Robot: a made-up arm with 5 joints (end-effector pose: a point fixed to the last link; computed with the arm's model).
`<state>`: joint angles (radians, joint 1 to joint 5).
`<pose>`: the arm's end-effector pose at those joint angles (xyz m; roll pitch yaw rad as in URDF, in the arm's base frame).
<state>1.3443 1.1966 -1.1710 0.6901 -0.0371</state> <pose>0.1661 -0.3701 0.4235 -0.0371 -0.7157 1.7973</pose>
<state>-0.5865 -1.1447 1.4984 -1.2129 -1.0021</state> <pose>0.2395 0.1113 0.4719 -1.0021 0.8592 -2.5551</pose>
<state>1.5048 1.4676 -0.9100 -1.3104 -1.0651</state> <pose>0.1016 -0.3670 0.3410 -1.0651 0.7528 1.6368</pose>
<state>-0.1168 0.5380 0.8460 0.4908 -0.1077</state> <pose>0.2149 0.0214 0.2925 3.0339 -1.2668 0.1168</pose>
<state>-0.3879 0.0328 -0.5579 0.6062 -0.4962</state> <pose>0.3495 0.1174 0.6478 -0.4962 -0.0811 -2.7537</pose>
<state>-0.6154 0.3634 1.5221 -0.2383 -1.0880</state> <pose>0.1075 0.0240 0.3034 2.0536 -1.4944 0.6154</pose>
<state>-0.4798 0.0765 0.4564 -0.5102 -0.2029</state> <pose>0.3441 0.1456 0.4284 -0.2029 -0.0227 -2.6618</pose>
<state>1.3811 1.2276 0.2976 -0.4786 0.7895</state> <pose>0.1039 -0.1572 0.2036 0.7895 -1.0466 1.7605</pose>
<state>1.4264 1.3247 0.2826 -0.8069 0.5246</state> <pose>0.0990 -0.1530 0.1933 0.5246 -0.8004 1.7152</pose>
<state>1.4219 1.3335 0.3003 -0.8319 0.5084</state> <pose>0.0990 -0.1472 0.1927 0.5084 -0.8019 1.7197</pose>
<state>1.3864 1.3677 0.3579 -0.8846 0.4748</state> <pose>0.1006 -0.1254 0.1911 0.4748 -0.8410 1.7552</pose>
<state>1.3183 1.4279 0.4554 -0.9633 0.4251</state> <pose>0.1004 -0.0879 0.1923 0.4251 -0.9200 1.8233</pose>
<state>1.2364 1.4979 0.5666 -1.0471 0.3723</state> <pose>0.0946 -0.0469 0.2003 0.3723 -1.0174 1.9052</pose>
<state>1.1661 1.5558 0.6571 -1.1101 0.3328</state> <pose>0.0857 -0.0163 0.2117 0.3328 -1.1028 1.9755</pose>
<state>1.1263 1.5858 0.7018 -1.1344 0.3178</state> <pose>0.0798 -0.0020 0.2190 0.3178 -1.1532 2.0153</pose>
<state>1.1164 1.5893 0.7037 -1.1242 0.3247</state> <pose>0.0790 -0.0004 0.2196 0.3247 -1.1688 2.0252</pose>
